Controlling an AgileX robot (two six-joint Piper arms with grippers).
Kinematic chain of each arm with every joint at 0, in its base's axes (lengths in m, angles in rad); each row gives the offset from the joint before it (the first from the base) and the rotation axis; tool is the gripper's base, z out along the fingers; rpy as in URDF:
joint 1: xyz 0 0 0.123 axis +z
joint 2: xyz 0 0 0 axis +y
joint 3: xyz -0.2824 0 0.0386 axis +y
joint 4: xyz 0.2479 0 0.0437 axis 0.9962 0 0.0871
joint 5: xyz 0 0 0 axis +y
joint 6: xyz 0.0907 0 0.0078 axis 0.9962 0 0.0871
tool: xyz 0 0 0 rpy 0 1.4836 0
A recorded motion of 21 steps. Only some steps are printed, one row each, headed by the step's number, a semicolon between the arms.
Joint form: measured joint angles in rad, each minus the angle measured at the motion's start. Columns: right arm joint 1, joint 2, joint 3, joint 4, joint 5, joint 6; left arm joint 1, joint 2, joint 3, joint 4, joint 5, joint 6.
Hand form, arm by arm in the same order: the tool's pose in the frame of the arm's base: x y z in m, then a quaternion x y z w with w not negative. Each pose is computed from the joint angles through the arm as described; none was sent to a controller.
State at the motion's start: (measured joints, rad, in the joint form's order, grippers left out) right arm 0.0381 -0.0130 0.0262 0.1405 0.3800 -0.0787; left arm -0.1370 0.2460 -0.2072 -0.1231 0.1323 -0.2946
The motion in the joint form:
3: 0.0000 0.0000 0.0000 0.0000 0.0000 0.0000; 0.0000 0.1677 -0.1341 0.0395 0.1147 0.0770
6: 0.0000 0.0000 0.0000 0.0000 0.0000 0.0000; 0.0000 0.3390 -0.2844 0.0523 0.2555 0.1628
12: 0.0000 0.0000 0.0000 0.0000 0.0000 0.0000; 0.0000 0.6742 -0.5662 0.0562 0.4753 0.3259
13: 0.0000 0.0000 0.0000 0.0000 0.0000 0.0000; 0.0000 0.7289 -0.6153 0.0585 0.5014 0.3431
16: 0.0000 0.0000 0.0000 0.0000 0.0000 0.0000; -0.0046 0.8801 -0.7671 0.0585 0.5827 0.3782
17: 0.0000 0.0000 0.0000 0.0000 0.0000 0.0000; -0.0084 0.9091 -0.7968 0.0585 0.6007 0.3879
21: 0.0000 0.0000 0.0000 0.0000 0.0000 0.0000; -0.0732 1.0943 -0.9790 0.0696 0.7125 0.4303
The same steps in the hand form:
3: 0.0521 0.0067 0.1711 -0.00984 0.80542 0.04755 0.59071; 0.0948 -0.0150 0.2765 -0.05699 0.78191 -0.14197 0.60433
6: 0.0521 0.0067 0.1711 -0.00984 0.80542 0.04755 0.59071; 0.1193 -0.0189 0.2965 -0.01766 0.83136 -0.10338 0.54575
12: 0.0521 0.0067 0.1711 -0.00984 0.80542 0.04755 0.59071; 0.1806 -0.0284 0.3217 0.05927 0.89736 -0.05217 0.43419
13: 0.0521 0.0067 0.1711 -0.00984 0.80542 0.04755 0.59071; 0.1924 -0.0300 0.3254 0.06846 0.90354 -0.04696 0.42038
16: 0.0521 0.0067 0.1711 -0.00984 0.80542 0.04755 0.59071; 0.2268 -0.0362 0.3363 0.08938 0.91806 -0.04009 0.38416
17: 0.0521 0.0067 0.1711 -0.00984 0.80542 0.04755 0.59071; 0.2334 -0.0382 0.3378 0.09623 0.92067 -0.03888 0.37628
21: 0.0521 0.0067 0.1711 -0.00984 0.80542 0.04755 0.59071; 0.2735 -0.0621 0.3399 0.15260 0.93352 -0.03670 0.32235

